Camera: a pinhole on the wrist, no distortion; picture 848 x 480 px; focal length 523.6 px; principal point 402.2 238.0 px. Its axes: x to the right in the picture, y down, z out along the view. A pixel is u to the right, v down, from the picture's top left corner.
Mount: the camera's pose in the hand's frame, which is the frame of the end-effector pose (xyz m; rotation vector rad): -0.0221 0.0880 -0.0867 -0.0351 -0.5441 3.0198
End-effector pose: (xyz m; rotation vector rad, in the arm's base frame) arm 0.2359 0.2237 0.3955 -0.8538 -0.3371 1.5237
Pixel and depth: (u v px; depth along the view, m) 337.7 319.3 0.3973
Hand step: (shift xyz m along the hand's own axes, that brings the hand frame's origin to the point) 0.0085 -0.1115 0.2645
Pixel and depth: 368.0 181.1 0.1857
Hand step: -0.0152 0.0414 0.0945
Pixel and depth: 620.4 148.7 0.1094
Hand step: -0.0702 0.0709 0.0219
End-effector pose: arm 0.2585 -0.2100 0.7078 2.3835 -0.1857 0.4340
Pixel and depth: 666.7 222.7 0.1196
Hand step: -0.0863 0.0543 0.0260
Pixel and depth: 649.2 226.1 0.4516
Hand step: -0.2498 -0.0433 0.3380
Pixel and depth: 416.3 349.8 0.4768
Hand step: -0.0587 -0.1719 0.3243
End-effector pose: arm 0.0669 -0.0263 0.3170 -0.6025 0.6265 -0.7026
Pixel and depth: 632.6 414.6 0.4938
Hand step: -0.2675 -0.2229 0.3157
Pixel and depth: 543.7 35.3 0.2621
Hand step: -0.0951 0.0971 0.1936
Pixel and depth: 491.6 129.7 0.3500
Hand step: -0.0892 0.0385 0.2659
